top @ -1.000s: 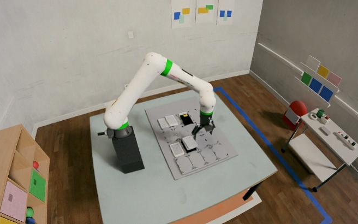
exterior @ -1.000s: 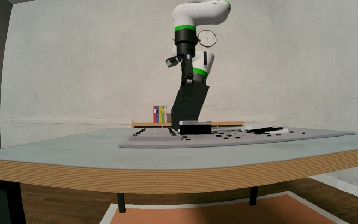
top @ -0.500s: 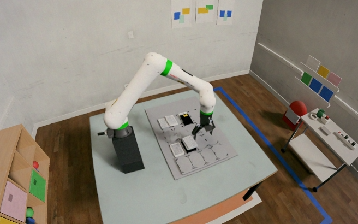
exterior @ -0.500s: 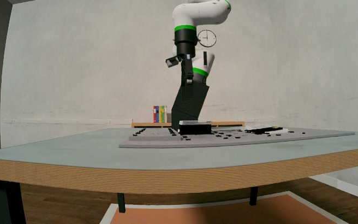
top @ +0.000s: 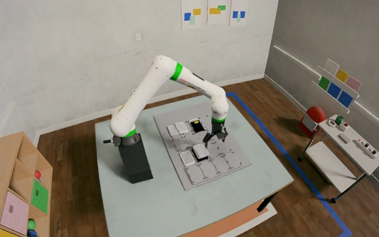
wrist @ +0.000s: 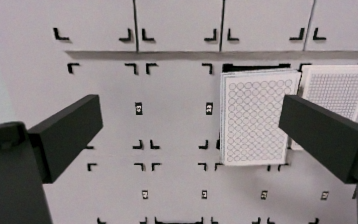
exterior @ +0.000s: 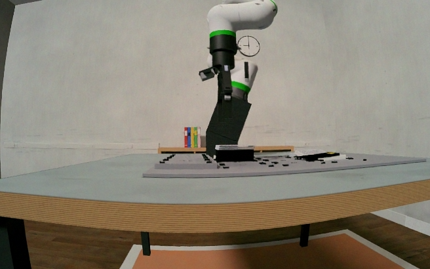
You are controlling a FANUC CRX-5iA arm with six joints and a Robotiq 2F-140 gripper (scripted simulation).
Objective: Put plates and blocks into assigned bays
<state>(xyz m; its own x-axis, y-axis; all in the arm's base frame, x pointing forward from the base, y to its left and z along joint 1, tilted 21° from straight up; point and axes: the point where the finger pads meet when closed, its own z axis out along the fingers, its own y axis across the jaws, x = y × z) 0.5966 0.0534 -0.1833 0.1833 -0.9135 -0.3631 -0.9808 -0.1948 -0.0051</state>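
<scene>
Now: hand 50 mm past the lid, 330 mm to the right of it and 130 mm above it. From my hand the other things lie so: white plate 270 mm behind, 330 mm to the left, 140 mm below; then black deep-well block 100 mm behind, 30 mm to the left, 120 mm below.
</scene>
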